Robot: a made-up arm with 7 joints.
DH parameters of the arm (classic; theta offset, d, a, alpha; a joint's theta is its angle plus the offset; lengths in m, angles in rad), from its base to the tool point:
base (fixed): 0 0 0 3.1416
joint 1: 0 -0.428 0 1.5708
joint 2: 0 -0.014 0 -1.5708
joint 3: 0 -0.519 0 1.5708
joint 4: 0 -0.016 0 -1.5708
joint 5: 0 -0.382 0 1.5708
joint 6: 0 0 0 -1.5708
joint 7: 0 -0.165 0 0
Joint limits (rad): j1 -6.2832..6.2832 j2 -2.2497..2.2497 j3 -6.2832..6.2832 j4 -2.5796..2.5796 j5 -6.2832..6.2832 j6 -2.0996..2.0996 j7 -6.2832..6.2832
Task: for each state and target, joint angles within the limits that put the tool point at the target. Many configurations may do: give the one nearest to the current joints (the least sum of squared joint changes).
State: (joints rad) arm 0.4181 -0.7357 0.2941 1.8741 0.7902 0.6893 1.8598
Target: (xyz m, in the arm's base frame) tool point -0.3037 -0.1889 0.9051
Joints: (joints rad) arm 0.6309 -1.0982 0.5063 1.7877 0.8385 0.7693 1.8598
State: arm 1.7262 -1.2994 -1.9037 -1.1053 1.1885 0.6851 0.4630
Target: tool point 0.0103 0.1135 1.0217
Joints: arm 1.9171 -1.0967 -2.7934 -1.9245 1.4455 0.9493 0.4630
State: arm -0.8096 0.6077 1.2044 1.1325 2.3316 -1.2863 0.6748
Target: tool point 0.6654 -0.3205 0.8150
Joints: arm -0.1759 0.7370 1.3421 1.0037 2.3437 -1.0091 0.6748
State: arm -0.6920 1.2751 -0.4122 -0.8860 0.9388 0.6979 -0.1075
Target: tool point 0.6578 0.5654 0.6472
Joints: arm -1.0524 1.7219 -0.4016 -1.1648 0.9975 0.8748 -0.1075
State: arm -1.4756 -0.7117 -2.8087 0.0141 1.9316 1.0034 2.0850
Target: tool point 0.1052 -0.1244 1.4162
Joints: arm -1.7226 -0.3975 -2.4205 -0.3827 2.0755 0.7513 2.0850
